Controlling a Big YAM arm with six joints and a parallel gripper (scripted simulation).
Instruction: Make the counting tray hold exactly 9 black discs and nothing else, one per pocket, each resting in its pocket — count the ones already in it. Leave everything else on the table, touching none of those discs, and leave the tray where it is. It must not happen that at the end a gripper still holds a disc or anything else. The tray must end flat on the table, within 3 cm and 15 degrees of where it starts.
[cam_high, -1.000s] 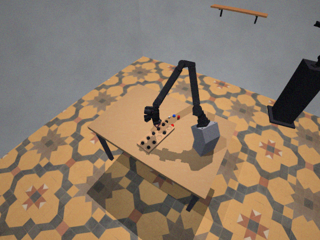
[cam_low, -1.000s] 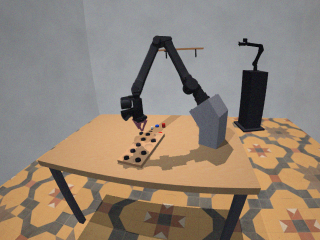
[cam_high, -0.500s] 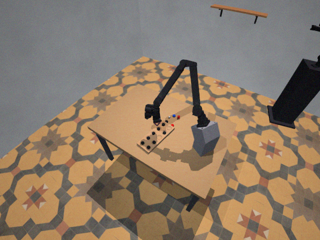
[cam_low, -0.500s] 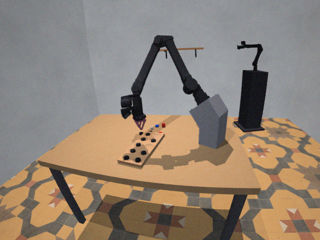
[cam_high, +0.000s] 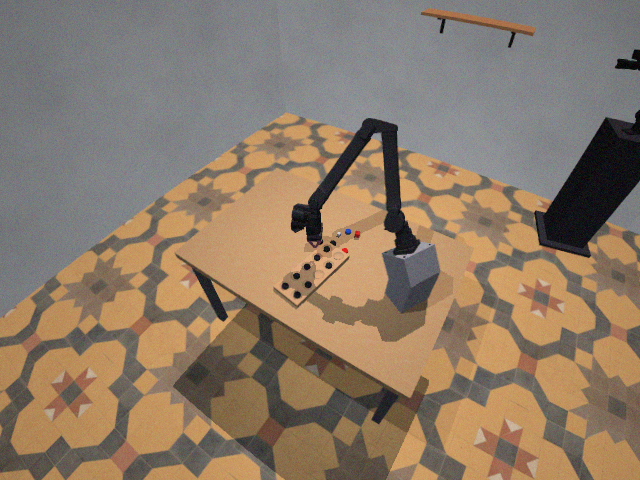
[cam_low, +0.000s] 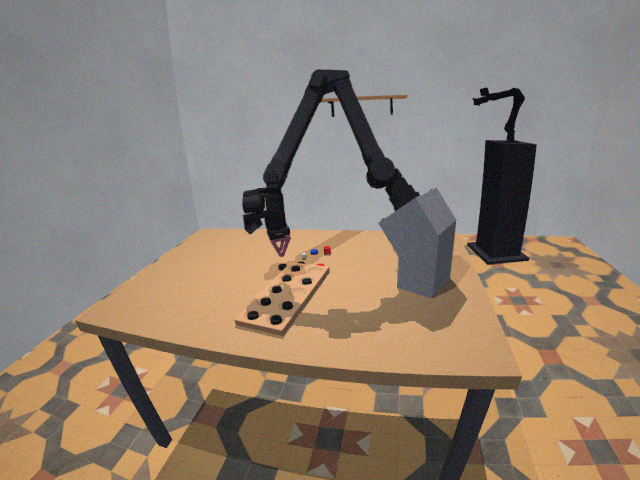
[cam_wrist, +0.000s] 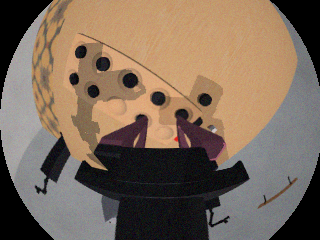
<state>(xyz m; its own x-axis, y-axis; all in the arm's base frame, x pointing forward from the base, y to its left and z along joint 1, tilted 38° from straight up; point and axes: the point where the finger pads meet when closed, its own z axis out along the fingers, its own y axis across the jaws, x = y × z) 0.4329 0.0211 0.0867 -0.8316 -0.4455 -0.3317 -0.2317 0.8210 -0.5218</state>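
My hand is 2 cm past the wooden counting tray, 9 cm to the right of it and 11 cm above it. The rest, counted from my hand: red disc 13 cm behind, 9 cm to the right, 11 cm below; small white piece 6 cm behind, 19 cm to the right, 11 cm below; blue disc 10 cm behind, 23 cm to the right, 11 cm below.
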